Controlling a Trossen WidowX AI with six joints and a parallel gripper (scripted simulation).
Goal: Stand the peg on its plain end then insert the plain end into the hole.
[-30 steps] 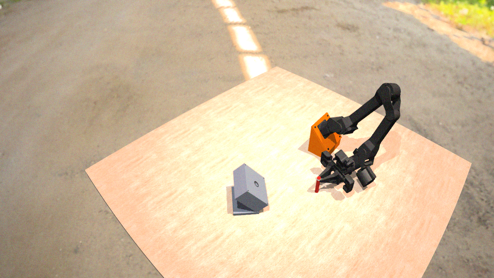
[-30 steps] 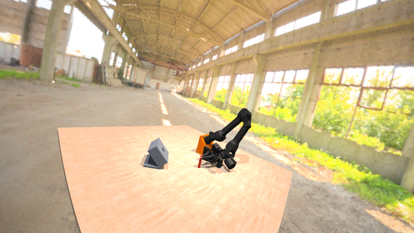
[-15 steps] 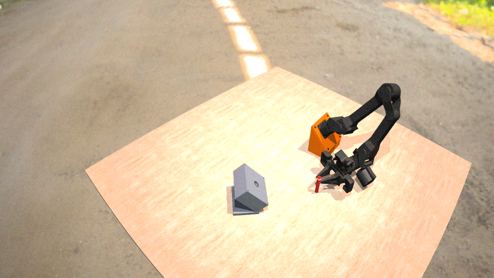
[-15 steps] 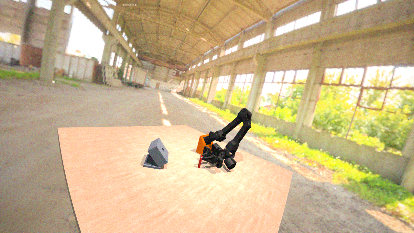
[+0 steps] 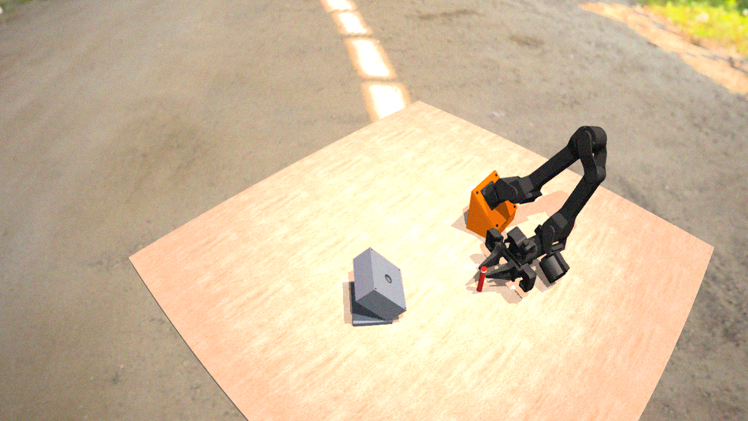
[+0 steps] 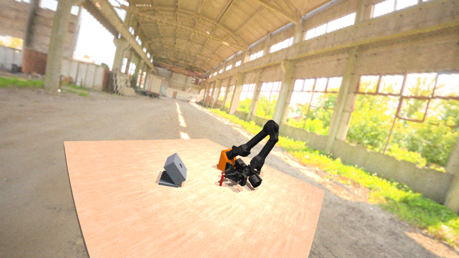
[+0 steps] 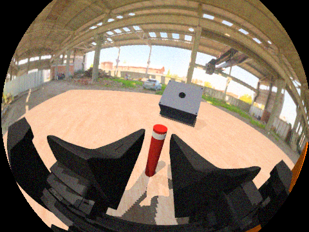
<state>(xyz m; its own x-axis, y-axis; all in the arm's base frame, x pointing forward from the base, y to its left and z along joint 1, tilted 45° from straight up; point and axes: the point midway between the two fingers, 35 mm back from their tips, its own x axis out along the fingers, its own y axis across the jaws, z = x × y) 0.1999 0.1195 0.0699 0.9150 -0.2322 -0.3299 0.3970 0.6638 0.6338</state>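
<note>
Right now my gripper tip is 1 cm above the red peg. Round my gripper tip: grey sloped panel: 19 cm ahead, 16 cm to the right.
</note>
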